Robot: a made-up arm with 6 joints.
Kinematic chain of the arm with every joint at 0, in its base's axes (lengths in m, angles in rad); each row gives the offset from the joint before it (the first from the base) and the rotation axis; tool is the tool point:
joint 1: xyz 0 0 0.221 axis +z
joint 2: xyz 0 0.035 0 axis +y
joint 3: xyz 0 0 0.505 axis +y
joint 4: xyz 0 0 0.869 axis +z
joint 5: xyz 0 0 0 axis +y
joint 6: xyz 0 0 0.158 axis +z
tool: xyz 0 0 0
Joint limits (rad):
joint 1: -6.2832..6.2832
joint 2: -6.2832..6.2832
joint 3: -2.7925..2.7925
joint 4: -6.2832..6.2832
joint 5: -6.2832..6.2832
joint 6: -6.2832..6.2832
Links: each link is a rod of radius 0.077 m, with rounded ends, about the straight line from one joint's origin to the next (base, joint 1, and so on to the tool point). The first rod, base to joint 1, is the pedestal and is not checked.
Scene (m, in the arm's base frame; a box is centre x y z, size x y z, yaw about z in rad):
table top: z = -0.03
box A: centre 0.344 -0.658 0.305 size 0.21 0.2 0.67 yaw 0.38
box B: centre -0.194 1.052 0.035 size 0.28 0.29 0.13 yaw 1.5
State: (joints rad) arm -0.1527 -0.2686 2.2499 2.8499 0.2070 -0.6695
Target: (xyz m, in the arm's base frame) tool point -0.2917 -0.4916 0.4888
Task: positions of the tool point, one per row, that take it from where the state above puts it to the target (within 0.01 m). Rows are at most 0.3 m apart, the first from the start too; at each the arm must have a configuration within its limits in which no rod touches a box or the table.
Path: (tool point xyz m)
1: 0.7507 -0.2776 0.5040
2: 0.6113 -0.4247 0.6759
3: 0.4267 -0.4921 0.8354
4: 0.2378 -0.4672 0.9745
5: 0.1190 -0.5367 0.8583
6: -0.0191 -0.5661 0.7378
7: -0.1612 -0.5506 0.6143
8: -0.2917 -0.4916 0.4888

